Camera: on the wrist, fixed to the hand. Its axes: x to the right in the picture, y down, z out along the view.
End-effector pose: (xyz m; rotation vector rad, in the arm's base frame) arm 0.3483 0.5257 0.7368 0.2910 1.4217 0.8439
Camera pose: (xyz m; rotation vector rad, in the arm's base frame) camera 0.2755 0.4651 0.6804 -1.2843 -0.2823 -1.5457
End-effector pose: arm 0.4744 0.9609 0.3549 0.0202 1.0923 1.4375
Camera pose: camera 0.4559 0.8989 0.2656 -0.6834 -0.5077 -1.2922
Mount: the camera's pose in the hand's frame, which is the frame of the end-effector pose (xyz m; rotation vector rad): 0.0073 -0.0534 -0.0962 0.1957 0.9046 2.9326
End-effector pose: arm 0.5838 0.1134 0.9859 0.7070 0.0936 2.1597
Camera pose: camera 0.5680 0.1698 0.8925 0.3845 0.1890 -1.0787
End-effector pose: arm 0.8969 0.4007 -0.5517 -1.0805 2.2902 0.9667
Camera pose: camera 0.9269 0.3015 -0.5140 -1.6262 -1.1481 -0.1150
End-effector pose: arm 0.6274 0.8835 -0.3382 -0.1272 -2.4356 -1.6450
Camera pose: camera 0.6218 0.7741 -0.3504 -1.3333 0.0164 0.2515
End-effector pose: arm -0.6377 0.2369 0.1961 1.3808 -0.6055 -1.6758
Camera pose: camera -0.5628 0.2725 0.1234 0.0265 -1.0103 1.2632
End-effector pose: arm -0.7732 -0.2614 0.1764 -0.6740 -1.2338 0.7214
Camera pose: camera -0.6715 -0.2944 0.2033 1.7387 -1.4690 -1.8520
